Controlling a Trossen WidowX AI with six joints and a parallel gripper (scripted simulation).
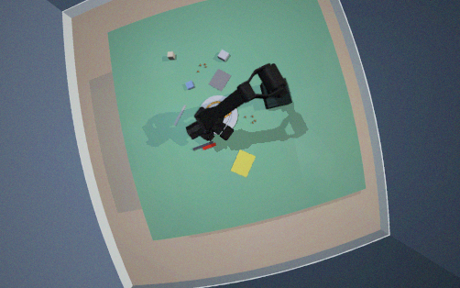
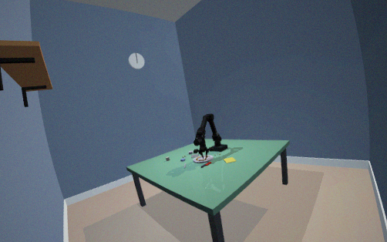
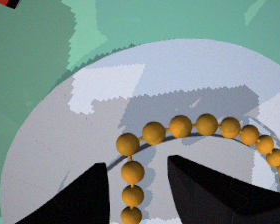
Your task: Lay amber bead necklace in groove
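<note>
My gripper tip is 50 mm to the left of the round grey bead board, 10 mm past it and 10 mm above it. The rest, counted from my gripper tip: yellow pad 200 mm to the left, 130 mm behind, 20 mm below; then grey rod 190 mm ahead, 60 mm to the right, 20 mm below; then red-handled tool 100 mm to the left, 50 mm ahead, 20 mm below.
</note>
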